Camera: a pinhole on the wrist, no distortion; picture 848 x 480 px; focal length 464.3 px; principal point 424.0 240.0 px. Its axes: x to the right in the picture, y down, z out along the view. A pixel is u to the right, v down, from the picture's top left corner.
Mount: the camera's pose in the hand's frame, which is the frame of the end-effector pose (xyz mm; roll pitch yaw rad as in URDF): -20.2 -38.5 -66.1 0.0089 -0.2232 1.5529
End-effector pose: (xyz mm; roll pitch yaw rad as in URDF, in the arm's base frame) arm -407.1 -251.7 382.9 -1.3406 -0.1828 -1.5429
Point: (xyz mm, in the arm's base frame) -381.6 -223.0 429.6
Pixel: 505.4 238.3
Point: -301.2 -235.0 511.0
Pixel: 387.8 174.7
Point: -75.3 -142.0 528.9
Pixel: 480.9 299.8
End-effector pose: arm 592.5 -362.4 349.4 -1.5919 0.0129 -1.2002
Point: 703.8 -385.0 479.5
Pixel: 277.9 29.2
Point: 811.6 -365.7 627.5
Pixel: 157.4 89.9
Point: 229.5 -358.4 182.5
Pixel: behind the camera
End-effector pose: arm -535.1 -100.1 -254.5 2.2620 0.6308 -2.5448
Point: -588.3 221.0 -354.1
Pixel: 663.5 286.4
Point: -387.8 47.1 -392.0
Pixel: 319.1 353.3
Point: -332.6 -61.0 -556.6
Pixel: 55.8 162.8
